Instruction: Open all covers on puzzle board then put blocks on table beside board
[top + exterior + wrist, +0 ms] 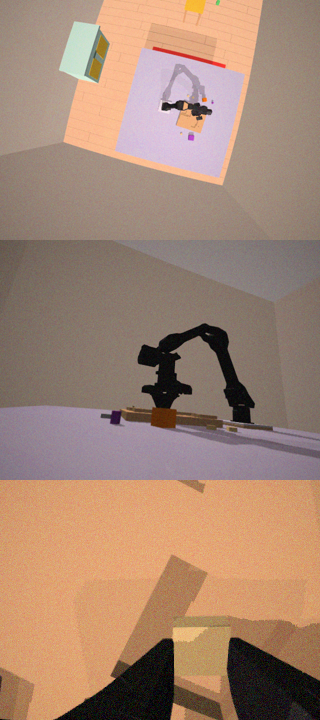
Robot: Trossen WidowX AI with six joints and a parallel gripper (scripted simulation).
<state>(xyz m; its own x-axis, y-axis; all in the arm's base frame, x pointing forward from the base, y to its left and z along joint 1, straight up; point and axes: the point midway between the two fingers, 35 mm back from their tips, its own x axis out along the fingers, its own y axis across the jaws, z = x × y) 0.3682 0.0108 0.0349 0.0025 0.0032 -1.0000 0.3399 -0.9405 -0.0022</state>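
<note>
The wooden puzzle board lies 3 cm behind my gripper tip and 5 cm to the right of it. Also, from my gripper tip: grey flat piece: 18 cm ahead, 1 cm below; then orange block: 7 cm ahead, 16 cm to the left.
</note>
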